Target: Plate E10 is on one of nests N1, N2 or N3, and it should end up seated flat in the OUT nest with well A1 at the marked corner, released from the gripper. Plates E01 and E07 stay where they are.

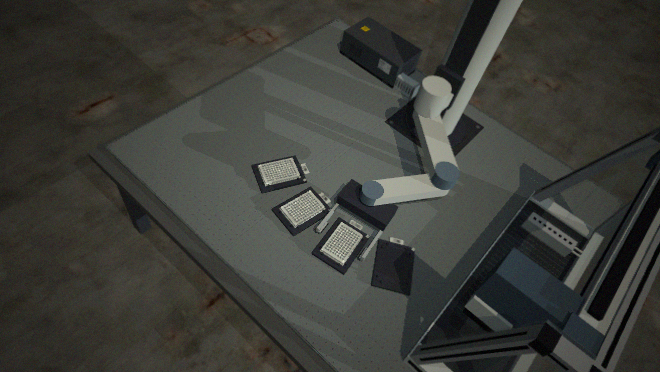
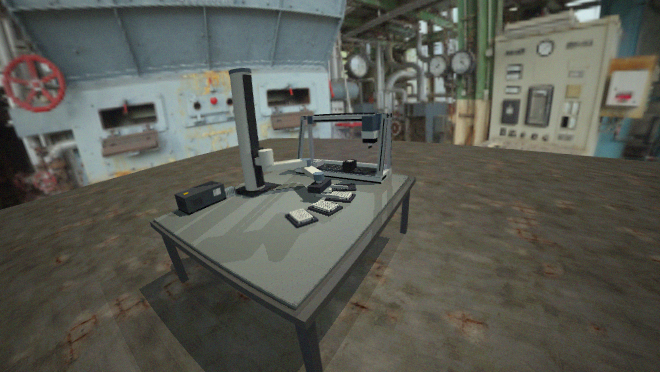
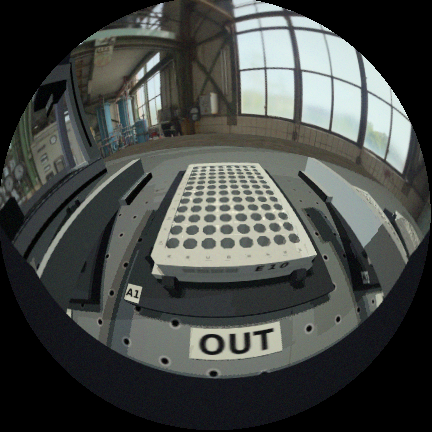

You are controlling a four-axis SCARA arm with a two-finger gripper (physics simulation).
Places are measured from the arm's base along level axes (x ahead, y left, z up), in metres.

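Where they show: gripper, between the fingertips: (image 1: 339, 244) (image 2: 343, 192) (image 3: 226, 159); arm's base, origin of its link: (image 2: 255, 189).
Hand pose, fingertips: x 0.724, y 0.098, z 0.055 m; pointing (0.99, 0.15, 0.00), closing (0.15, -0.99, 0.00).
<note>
Each offset is from my fingertips to the top centre of the thing. "pt": to the spot under its first point.
Plate E10 @(dx -0.021, dy -0.003, dz -0.016 m) (image 1: 342, 242) (image 2: 342, 195) (image 3: 227, 217), white with round wells, lies in the OUT nest @(dx -0.021, dy -0.003, dz -0.020 m) (image 1: 318, 253) (image 3: 225, 302). It looks level behind the near corner posts. The nest's A1 tag @(pt dx -0.105, dy +0.038, dz -0.030 m) (image 3: 132, 293) is at the near left corner; the plate's row letters are too small to read. My gripper (image 1: 342, 242) (image 3: 226, 159) is open, one finger on each long side, apart from the plate. White plates stand on the N2 nest @(pt dx +0.049, dy -0.140, dz -0.030 m) (image 1: 295, 230) and N3 nest @(pt dx +0.006, dy -0.324, dz -0.030 m) (image 1: 265, 188); their names are unreadable. The N1 nest @(dx -0.085, dy +0.163, dz -0.020 m) (image 1: 392, 275) holds no plate.
The left finger is between OUT and N2, the right between OUT and N1. A framed machine (image 1: 530, 272) (image 2: 382, 145) stands beyond N1. A dark box @(pt dx -0.770, dy -0.471, dz +0.073 m) (image 1: 377, 50) (image 2: 200, 197) stands near the arm's column (image 2: 245, 130).
</note>
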